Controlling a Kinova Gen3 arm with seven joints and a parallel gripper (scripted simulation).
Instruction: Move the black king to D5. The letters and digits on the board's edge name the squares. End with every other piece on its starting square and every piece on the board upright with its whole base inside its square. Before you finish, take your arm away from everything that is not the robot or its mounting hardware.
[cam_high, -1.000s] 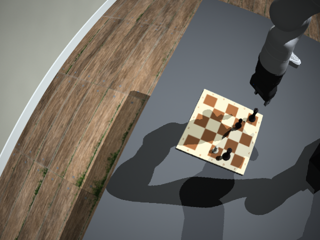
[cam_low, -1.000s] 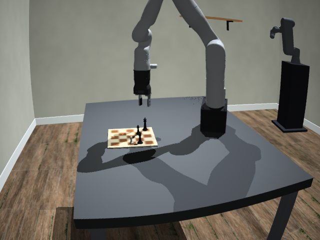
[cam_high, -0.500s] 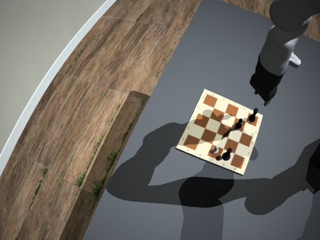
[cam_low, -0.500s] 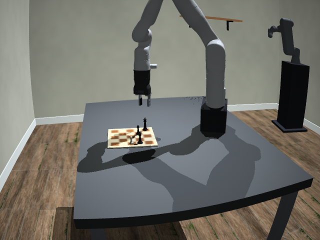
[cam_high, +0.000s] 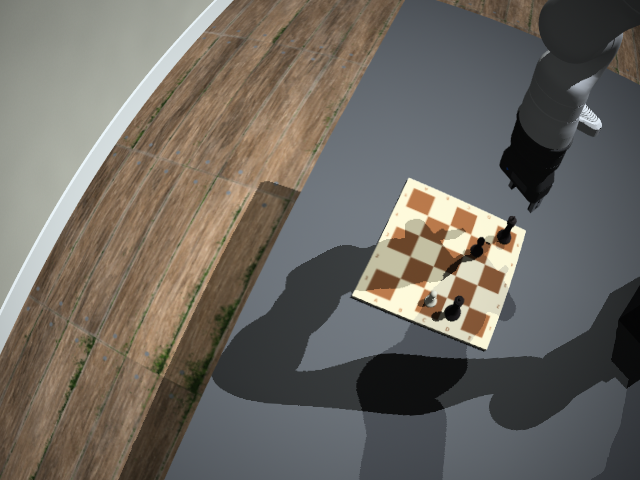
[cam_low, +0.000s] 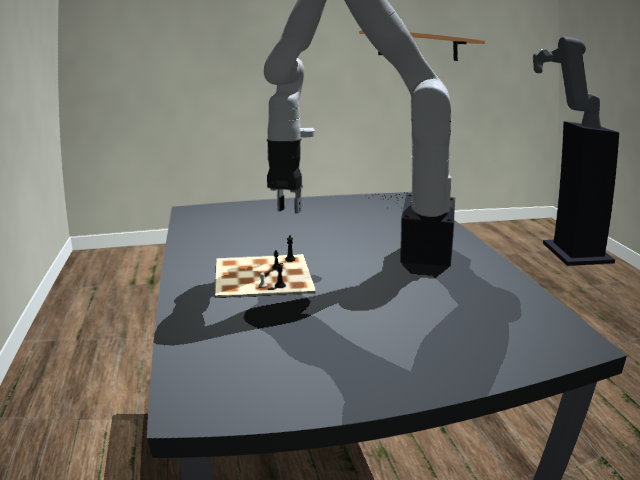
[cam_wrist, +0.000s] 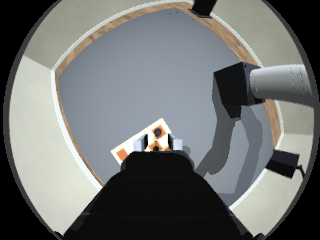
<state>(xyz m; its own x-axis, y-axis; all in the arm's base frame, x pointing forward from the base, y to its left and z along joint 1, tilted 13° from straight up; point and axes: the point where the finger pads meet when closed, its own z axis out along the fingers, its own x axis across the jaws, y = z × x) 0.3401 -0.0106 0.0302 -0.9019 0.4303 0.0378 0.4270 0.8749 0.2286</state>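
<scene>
The black king is 11 cm below my hand. The rest, counted from my hand: white pawn 16 cm to the left, 13 cm below, 6 cm ahead; then black pawn 12 cm below, 5 cm to the left, 3 cm ahead; then chessboard 14 cm below, 9 cm to the left, 7 cm ahead.
</scene>
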